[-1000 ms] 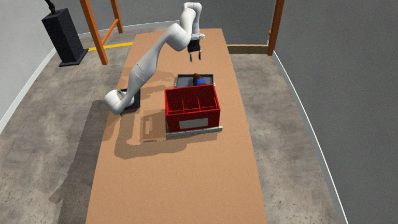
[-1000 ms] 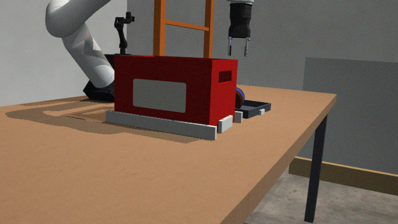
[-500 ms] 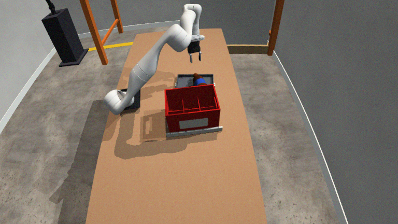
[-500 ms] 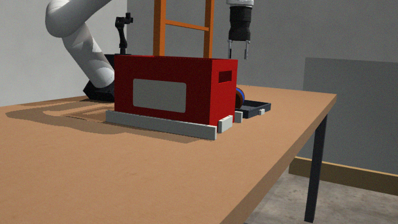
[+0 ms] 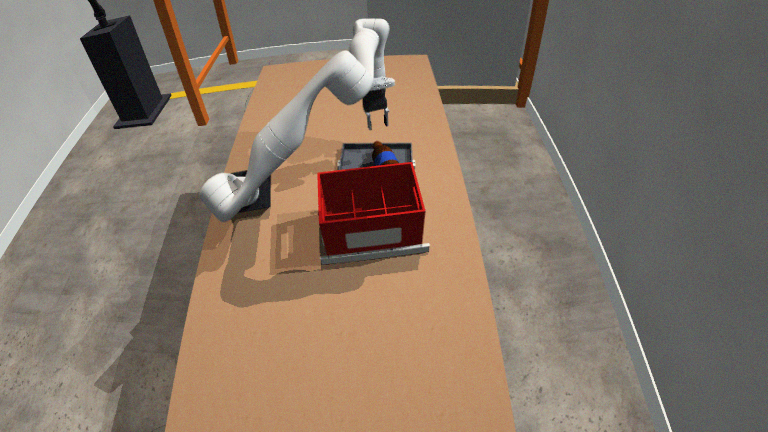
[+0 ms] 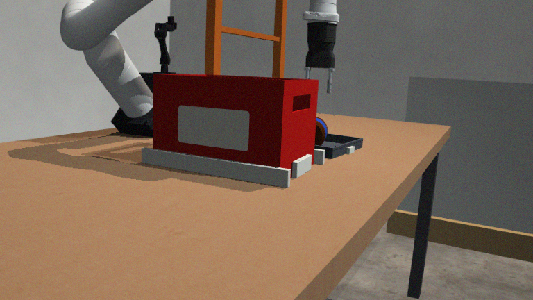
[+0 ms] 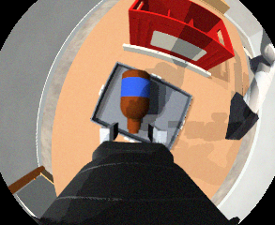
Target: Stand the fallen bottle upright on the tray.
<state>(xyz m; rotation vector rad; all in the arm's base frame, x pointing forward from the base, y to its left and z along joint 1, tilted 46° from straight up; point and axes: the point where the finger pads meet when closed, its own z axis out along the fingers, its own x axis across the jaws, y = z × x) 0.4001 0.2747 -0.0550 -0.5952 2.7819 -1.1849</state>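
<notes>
The brown bottle is 2 cm ahead of my hand, 5 cm to the right of it and 11 cm below it. Round my hand: dark grey tray 1 cm behind, 5 cm to the right, 14 cm below; red crate 2 cm behind, 33 cm to the right, 7 cm below.
</notes>
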